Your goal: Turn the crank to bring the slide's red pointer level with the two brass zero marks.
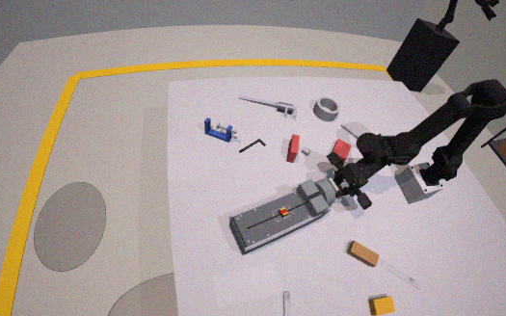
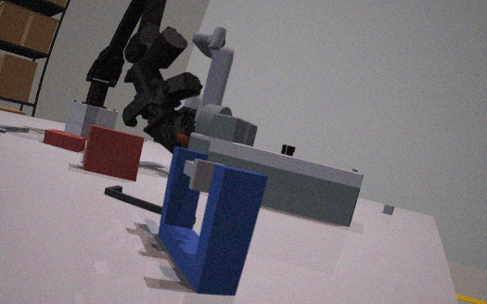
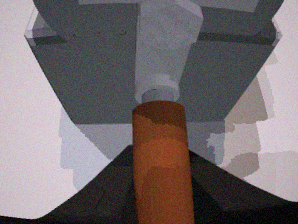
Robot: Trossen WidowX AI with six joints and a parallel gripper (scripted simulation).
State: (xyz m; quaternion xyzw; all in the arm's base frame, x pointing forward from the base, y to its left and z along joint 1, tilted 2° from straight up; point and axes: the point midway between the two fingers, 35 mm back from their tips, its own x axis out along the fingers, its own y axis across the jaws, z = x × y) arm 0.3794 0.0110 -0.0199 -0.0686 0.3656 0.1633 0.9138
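My gripper tip is 3 cm below the crank handle, 2 cm past it and 1 cm to the left of it. From my gripper tip the other things lie so: tan block 18 cm to the left, 8 cm behind, 2 cm below; then red pointer 16 cm ahead, 6 cm to the left, 5 cm above; then black hex key 22 cm to the right, 18 cm ahead, 3 cm below.
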